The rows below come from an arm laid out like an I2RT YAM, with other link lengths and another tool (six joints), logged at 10 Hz.
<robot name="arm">
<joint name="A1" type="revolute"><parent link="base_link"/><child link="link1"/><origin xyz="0.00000 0.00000 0.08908" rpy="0.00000 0.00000 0.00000"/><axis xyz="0 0 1"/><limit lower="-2.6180" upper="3.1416"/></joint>
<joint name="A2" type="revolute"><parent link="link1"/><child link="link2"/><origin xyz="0.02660 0.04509 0.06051" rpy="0.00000 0.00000 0.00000"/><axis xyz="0 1 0"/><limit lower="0.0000" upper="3.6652"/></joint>
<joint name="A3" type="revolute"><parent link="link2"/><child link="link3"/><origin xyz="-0.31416 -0.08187 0.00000" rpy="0.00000 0.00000 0.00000"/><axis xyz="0 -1 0"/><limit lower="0.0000" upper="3.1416"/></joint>
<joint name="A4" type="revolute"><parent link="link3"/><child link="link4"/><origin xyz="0.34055 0.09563 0.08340" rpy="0.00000 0.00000 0.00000"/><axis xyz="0 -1 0"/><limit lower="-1.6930" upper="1.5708"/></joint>
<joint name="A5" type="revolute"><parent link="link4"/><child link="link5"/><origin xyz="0.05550 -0.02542 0.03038" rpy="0.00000 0.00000 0.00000"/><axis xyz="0 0 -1"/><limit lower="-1.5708" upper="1.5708"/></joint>
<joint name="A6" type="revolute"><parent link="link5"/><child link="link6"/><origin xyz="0.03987 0.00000 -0.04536" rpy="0.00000 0.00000 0.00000"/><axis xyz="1 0 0"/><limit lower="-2.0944" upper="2.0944"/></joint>
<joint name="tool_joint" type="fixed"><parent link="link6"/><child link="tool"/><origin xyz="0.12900 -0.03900 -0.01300" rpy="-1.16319 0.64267 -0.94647"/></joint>
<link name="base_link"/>
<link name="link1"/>
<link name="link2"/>
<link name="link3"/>
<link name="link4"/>
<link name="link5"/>
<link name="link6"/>
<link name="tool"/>
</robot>
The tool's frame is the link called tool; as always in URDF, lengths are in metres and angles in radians.
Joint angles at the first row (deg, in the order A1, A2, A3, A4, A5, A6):
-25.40, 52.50, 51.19, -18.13, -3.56, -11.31
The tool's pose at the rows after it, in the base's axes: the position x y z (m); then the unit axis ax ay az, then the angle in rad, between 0 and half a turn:
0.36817 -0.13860 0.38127 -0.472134 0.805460 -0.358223 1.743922
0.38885 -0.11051 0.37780 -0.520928 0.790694 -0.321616 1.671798
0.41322 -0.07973 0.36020 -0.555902 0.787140 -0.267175 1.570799
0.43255 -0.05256 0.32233 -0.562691 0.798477 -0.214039 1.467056
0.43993 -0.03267 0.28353 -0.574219 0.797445 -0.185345 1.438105
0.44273 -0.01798 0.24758 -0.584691 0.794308 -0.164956 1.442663
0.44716 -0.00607 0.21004 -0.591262 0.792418 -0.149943 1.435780
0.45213 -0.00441 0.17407 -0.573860 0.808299 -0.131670 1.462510
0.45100 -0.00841 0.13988 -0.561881 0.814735 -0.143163 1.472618
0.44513 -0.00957 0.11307 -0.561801 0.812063 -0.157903 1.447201
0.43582 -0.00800 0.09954 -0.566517 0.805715 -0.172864 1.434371
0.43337 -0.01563 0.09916 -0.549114 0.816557 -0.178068 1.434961
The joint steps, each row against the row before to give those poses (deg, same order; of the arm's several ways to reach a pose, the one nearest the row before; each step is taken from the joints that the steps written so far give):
3.27, 0.57, -0.78, 3.37, -2.38, -0.55
3.32, 1.16, -0.87, 3.55, -3.46, 0.49
3.22, 2.21, -2.59, 6.66, -4.35, 3.23
2.95, 2.64, -5.73, 10.78, -2.72, 5.50
2.68, 2.40, -5.29, 8.29, -0.08, 1.57
2.16, 2.85, -3.99, 6.14, 0.55, 0.04
1.75, 4.84, -3.63, 8.50, 0.42, 0.54
0.51, 5.70, -1.13, 4.44, 0.68, 0.89
0.02, 5.70, -2.47, 7.82, 1.43, 0.25
-0.09, 5.63, -3.16, 10.63, 0.35, 0.46
0.43, 2.79, -2.54, 6.67, 0.86, -0.21
-1.02, -0.65, -0.30, -0.60, 0.11, 0.88

